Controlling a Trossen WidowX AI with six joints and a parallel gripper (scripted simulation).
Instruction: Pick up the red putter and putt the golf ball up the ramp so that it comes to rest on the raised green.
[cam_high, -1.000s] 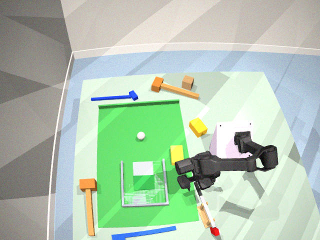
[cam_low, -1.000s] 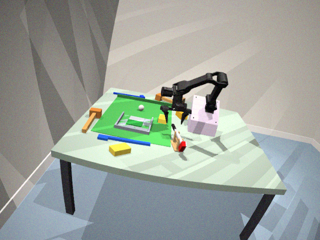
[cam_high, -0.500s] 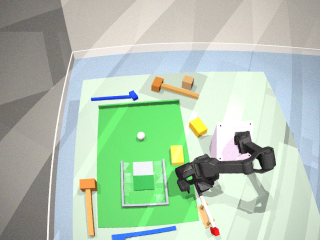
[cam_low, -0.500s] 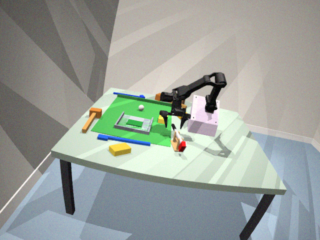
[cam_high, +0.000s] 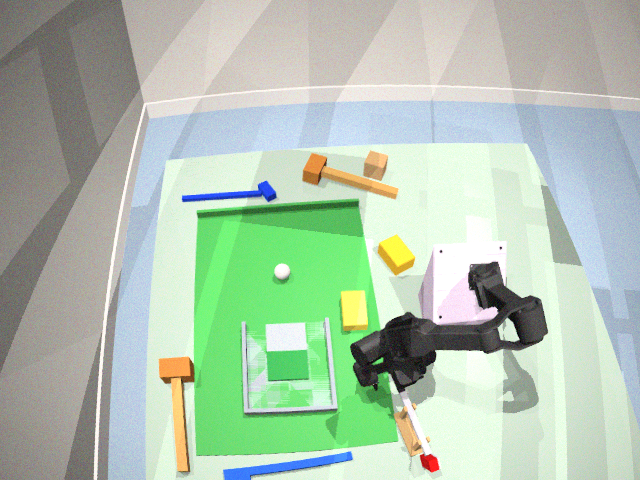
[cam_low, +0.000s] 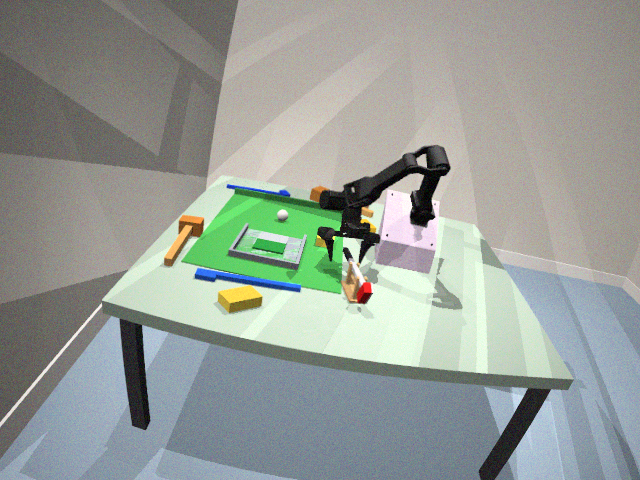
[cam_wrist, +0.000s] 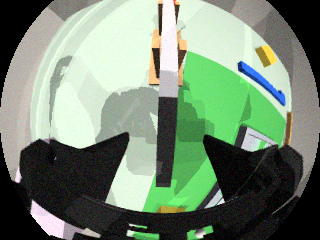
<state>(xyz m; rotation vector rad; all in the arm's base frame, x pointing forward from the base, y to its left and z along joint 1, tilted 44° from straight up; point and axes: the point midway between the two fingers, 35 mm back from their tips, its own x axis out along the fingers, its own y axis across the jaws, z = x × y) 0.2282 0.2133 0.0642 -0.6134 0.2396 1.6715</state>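
My gripper tip is now 4 cm past the red putter, 11 cm to the right of it and 2 cm below it. The rest, counted from my gripper tip: wooden rack: 4 cm behind, 12 cm to the left; then orange cube: 4 cm behind, 72 cm to the right, 1 cm below; then white golf ball: 26 cm ahead, 34 cm to the right, 1 cm below.
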